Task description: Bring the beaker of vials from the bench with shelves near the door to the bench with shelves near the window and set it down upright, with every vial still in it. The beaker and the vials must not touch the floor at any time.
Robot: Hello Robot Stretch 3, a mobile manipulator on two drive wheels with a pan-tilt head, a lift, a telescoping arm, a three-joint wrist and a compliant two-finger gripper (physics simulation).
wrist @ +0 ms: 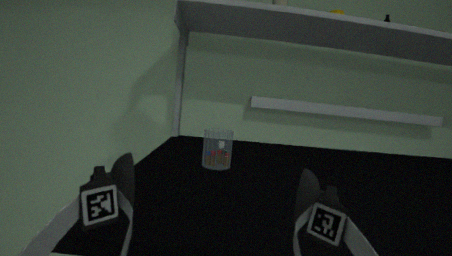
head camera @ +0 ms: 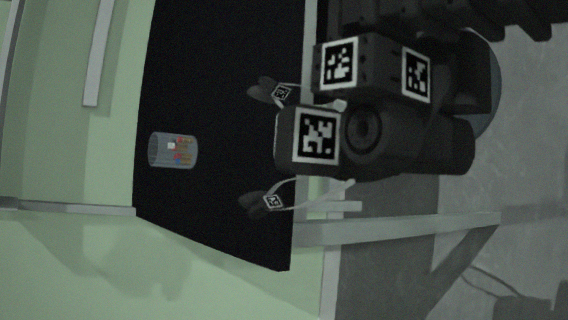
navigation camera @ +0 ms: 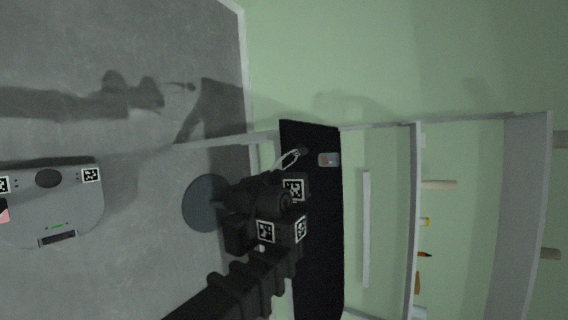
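The clear beaker stands upright on the black bench top, near its back edge and one end. Several small vials with red and blue tops and one white top are inside it. My gripper is open and empty over the front part of the bench. Its fingers are wide apart and point towards the beaker, which is beyond the fingertips and between their lines, touching neither. In the navigation camera view one finger is hidden behind the wrist.
A shelf board runs above the bench, holding a beige cylinder, a yellow-topped jar and an orange bottle. A grey rail is on the wall. A round stool base is on the floor below my arm.
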